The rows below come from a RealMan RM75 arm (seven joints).
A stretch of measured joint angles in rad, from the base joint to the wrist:
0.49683, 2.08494, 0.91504, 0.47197, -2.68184, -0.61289, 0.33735
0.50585, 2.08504, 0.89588, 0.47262, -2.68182, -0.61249, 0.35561
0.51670, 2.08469, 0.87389, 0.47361, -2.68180, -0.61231, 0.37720
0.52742, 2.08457, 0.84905, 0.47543, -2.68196, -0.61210, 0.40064
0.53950, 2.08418, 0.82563, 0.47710, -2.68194, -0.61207, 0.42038
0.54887, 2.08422, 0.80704, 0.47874, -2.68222, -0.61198, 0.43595
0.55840, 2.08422, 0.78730, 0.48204, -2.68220, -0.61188, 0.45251
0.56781, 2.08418, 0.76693, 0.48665, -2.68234, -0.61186, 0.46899
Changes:
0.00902, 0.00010, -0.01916, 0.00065, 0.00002, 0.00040, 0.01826
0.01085, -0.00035, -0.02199, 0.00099, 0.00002, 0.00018, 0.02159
0.01072, -0.00012, -0.02484, 0.00182, -0.00016, 0.00021, 0.02344
0.01208, -0.00039, -0.02342, 0.00167, 0.00002, 0.00003, 0.01974
0.00937, 0.00004, -0.01859, 0.00164, -0.00028, 0.00009, 0.01557
0.00953, 0.00000, -0.01974, 0.00330, 0.00002, 0.00010, 0.01656
0.00941, -0.00004, -0.02037, 0.00461, -0.00014, 0.00002, 0.01648

